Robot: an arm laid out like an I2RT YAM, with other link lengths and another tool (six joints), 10 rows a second.
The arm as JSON. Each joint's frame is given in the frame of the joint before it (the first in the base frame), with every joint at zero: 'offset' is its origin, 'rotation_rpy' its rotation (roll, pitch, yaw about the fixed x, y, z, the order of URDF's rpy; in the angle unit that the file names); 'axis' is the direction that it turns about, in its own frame. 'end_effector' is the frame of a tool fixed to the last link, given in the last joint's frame.
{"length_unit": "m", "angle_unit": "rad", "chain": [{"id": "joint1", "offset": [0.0, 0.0, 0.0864], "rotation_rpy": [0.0, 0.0, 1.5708], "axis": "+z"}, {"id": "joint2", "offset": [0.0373, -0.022, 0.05], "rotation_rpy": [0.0, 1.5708, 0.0], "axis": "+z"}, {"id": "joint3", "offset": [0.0, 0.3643, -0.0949], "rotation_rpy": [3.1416, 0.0, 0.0], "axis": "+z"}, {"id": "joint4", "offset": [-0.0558, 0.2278, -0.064], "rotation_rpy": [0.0, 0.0, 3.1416], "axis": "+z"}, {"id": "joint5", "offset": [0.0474, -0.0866, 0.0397], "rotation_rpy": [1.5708, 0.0, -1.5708], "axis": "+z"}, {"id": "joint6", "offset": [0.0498, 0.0, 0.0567], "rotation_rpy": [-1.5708, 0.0, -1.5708], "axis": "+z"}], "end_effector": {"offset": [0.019, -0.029, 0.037], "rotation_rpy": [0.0, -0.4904, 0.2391]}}
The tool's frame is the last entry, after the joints.
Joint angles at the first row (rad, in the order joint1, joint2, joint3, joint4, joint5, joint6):
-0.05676 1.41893 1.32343 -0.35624 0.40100 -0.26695
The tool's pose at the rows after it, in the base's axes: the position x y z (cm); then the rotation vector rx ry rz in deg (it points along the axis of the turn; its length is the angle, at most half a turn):
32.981 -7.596 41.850 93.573 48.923 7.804
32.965 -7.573 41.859 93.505 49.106 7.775
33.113 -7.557 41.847 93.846 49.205 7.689
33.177 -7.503 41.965 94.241 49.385 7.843
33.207 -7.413 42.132 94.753 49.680 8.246
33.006 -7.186 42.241 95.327 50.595 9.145
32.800 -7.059 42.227 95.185 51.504 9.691
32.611 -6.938 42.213 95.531 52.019 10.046
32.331 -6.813 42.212 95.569 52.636 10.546
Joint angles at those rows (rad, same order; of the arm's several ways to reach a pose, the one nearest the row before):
-0.05732 1.41894 1.32872 -0.36500 0.39677 -0.26518
-0.05676 1.41892 1.32995 -0.36758 0.39580 -0.26677
-0.05674 1.42468 1.33714 -0.37482 0.39495 -0.26137
-0.05677 1.42813 1.34788 -0.38709 0.39036 -0.25485
-0.05712 1.43065 1.36022 -0.40196 0.38119 -0.24640
-0.05676 1.42671 1.36668 -0.41951 0.36038 -0.23779
-0.05685 1.42125 1.36375 -0.42411 0.34495 -0.24228
-0.05658 1.41741 1.36372 -0.43352 0.33491 -0.23742
-0.05636 1.40993 1.35951 -0.43861 0.32293 -0.23777

